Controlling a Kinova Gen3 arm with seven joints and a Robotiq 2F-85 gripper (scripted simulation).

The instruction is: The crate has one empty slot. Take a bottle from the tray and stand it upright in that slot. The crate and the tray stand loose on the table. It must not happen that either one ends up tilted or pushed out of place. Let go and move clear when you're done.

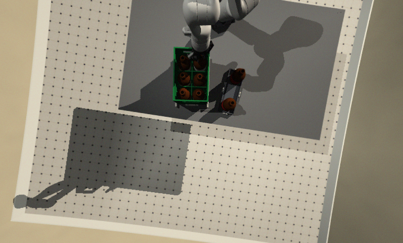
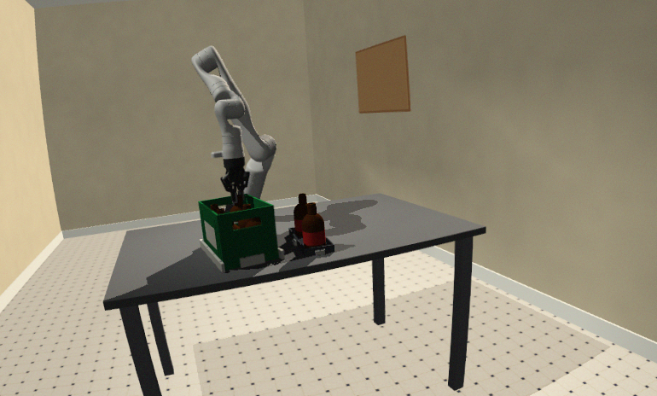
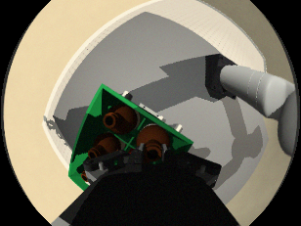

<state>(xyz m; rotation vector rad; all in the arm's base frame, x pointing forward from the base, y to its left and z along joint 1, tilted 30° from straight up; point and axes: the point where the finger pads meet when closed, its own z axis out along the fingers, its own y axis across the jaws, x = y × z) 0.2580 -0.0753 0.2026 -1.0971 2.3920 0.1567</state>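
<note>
The green crate is 10 cm ahead of my hand, 9 cm below it and 1 cm to the right of it. From my hand the other things lie so: dark tray: 24 cm to the left, 16 cm below, 5 cm ahead.
</note>
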